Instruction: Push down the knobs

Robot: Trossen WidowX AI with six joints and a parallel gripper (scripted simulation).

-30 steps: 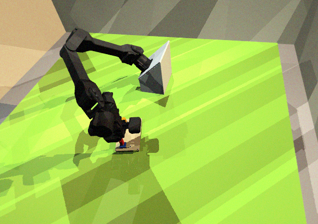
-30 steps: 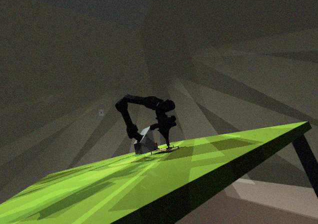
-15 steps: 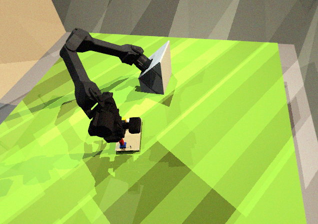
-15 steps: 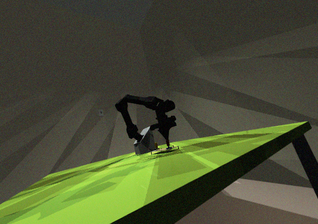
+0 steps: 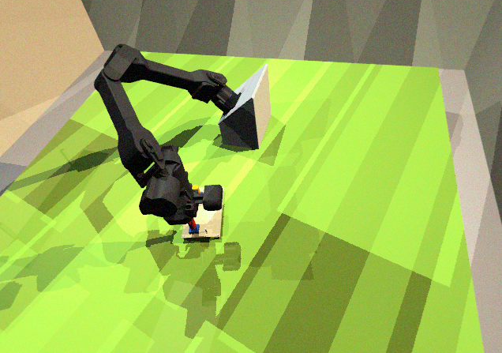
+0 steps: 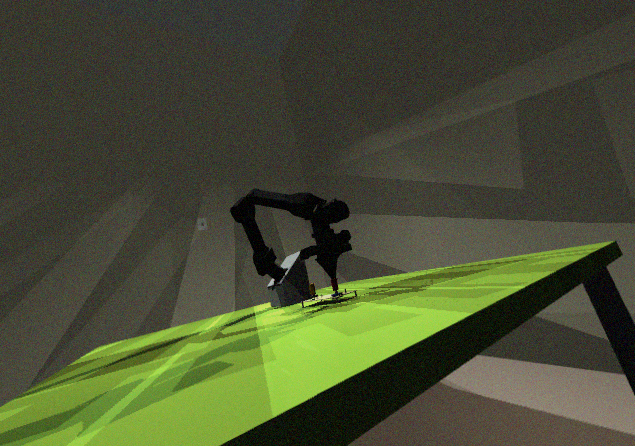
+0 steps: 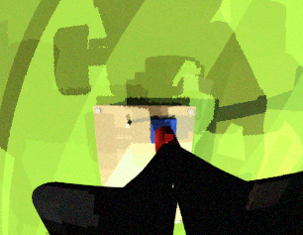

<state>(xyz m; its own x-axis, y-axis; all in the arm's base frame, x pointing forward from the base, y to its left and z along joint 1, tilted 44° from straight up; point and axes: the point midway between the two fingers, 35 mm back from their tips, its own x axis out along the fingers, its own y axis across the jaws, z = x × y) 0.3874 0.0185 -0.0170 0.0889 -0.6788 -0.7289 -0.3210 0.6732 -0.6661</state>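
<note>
My gripper tip is 30 mm above the blue potentiometer.
</note>
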